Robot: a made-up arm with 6 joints.
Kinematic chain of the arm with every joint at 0, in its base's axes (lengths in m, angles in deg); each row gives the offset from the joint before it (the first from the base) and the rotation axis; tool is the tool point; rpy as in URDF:
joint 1: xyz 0 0 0.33 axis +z
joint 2: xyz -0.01 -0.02 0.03 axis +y
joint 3: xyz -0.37 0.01 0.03 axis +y
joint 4: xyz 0.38 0.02 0.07 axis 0.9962 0 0.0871
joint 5: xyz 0.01 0 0.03 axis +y
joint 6: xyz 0.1 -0.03 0 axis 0.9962 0 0.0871
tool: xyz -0.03 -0.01 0 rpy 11.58 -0.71 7.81
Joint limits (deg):
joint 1: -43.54..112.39
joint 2: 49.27..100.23
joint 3: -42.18..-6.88
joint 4: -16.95..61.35
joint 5: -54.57..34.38
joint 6: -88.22..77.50
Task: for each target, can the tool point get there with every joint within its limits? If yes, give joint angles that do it. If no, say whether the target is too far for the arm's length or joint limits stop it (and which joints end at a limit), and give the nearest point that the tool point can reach.
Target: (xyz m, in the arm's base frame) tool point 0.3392 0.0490 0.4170
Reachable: yes | joints 16.04 85.58 -33.81 46.14 -22.97 54.56
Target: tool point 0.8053 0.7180 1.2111
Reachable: no: too far | nearest point 0.2689 0.2398 0.6494 | short by 0.912 m
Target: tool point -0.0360 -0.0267 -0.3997
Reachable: no: joint limits stop it (at a limit: joint 1, joint 2, joint 3, joint 4) | nearest point 0.0635 -0.0989 0.2508 | short by 0.662 m
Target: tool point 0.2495 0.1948 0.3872
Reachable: yes | joints 48.59 86.89 -29.13 51.50 -27.44 2.42
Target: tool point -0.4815 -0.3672 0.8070
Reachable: no: joint limits stop it (at a limit: joint 1, joint 2, joint 3, joint 5) | nearest point 0.0962 -0.2033 0.6979 | short by 0.610 m
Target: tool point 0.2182 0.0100 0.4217
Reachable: yes | joints 11.23 60.22 -11.40 5.88 -8.57 -11.42
